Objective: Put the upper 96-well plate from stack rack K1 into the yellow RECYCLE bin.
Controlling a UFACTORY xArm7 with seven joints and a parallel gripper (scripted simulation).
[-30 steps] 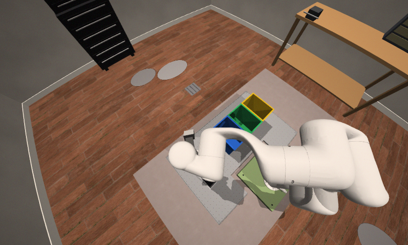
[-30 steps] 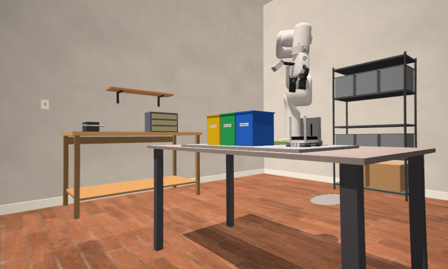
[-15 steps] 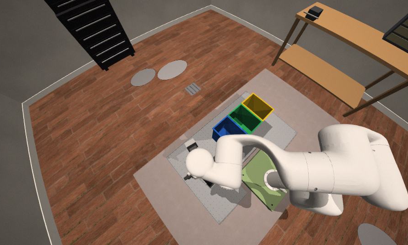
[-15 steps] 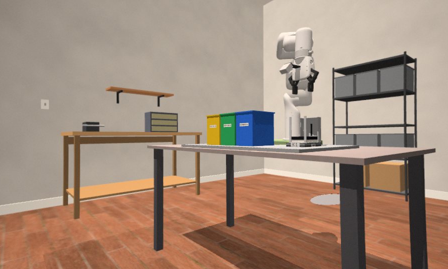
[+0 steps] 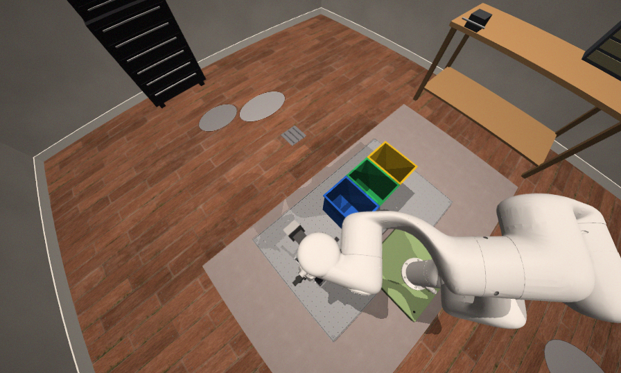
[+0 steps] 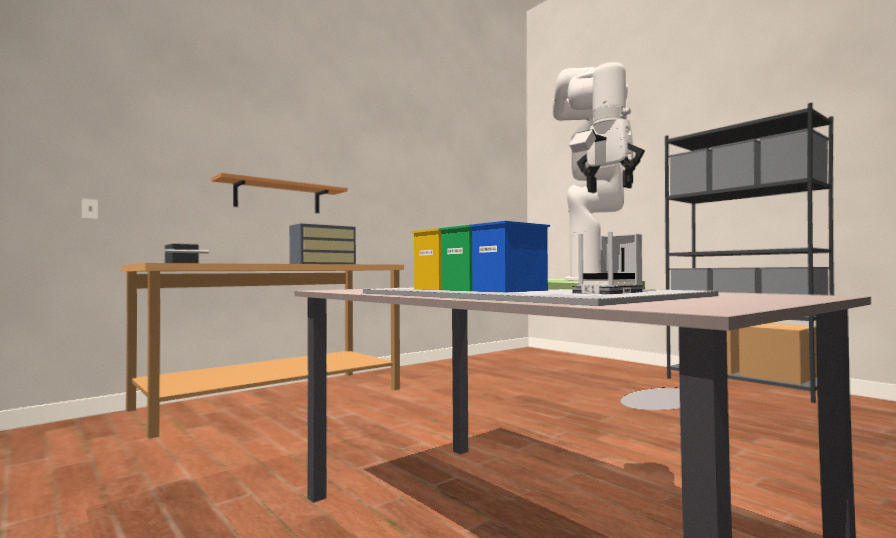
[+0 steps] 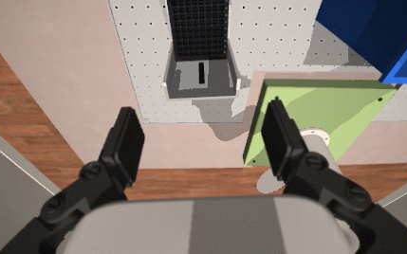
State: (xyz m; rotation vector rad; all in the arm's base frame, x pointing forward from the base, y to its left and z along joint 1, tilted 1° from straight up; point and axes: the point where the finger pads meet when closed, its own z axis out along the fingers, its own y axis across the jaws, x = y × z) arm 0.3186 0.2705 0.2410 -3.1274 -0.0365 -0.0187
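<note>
Now: the black 96-well plate 220 mm below my hand. From my hand the other things lie so: green bin: 390 mm to the right, 170 mm below, 60 mm ahead; white plate: 230 mm below; blue bin: 260 mm to the right, 170 mm below, 70 mm ahead.
</note>
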